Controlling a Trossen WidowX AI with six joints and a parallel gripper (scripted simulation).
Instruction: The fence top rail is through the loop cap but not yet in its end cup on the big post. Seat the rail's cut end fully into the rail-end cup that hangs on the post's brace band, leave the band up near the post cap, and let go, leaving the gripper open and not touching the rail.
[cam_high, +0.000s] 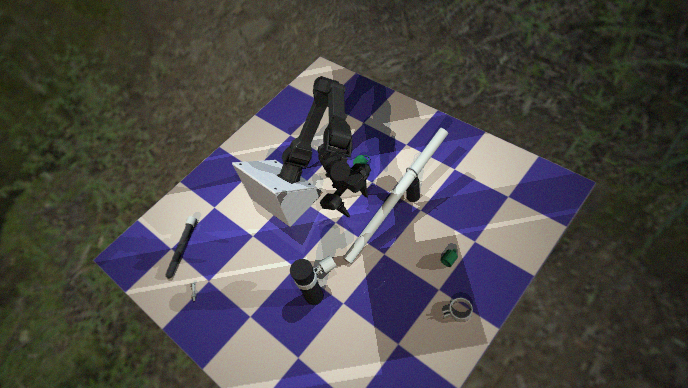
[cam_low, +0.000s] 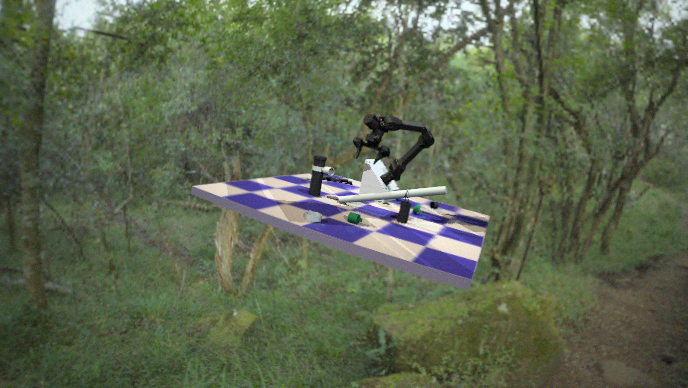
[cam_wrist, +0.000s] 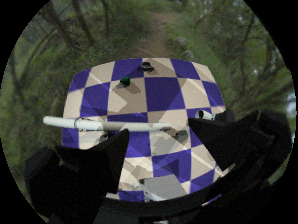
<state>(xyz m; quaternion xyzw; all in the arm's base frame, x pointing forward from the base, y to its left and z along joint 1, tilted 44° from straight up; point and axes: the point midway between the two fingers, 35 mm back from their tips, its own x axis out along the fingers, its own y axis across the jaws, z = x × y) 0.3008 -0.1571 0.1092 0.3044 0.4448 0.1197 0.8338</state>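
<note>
Right now my gripper tip is 30 mm past the brace band, 220 mm to the left of it and 90 mm above it. From my gripper tip the other things lie so: small bolt (430 mm behind, 440 mm to the right, 230 mm below); loop cap (50 mm ahead, 250 mm to the left, 130 mm below).
</note>
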